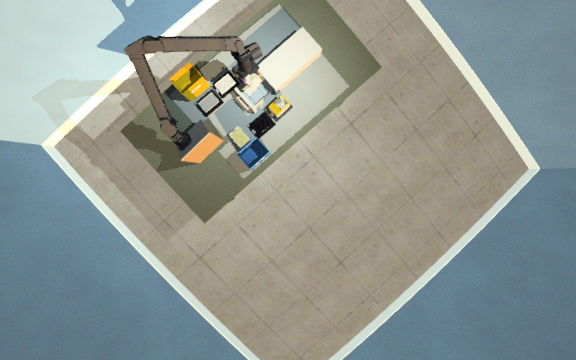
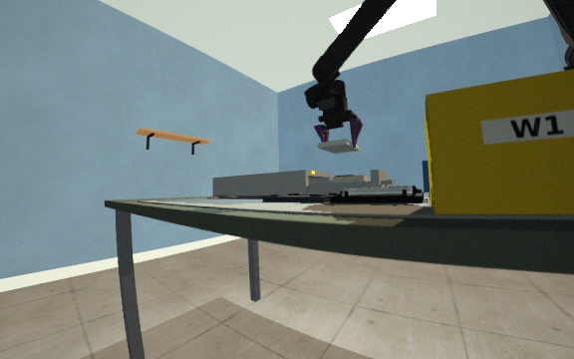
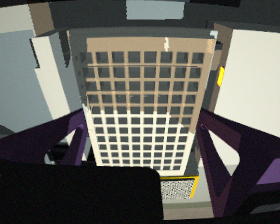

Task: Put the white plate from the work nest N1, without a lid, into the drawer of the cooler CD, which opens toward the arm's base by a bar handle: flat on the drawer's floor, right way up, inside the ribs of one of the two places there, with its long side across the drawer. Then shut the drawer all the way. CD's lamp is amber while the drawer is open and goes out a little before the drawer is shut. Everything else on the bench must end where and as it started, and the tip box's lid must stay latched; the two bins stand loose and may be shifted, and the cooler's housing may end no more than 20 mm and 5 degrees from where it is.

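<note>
My hand is 2 cm short of the cooler drawer, 5 cm to the left of it and 13 cm above it. The rest, counted from my hand: white plate right at my hand; cooler CD 16 cm ahead, 5 cm to the right, 12 cm below; yellow tip box 3 cm ahead, 24 cm to the right, 10 cm below.
</note>
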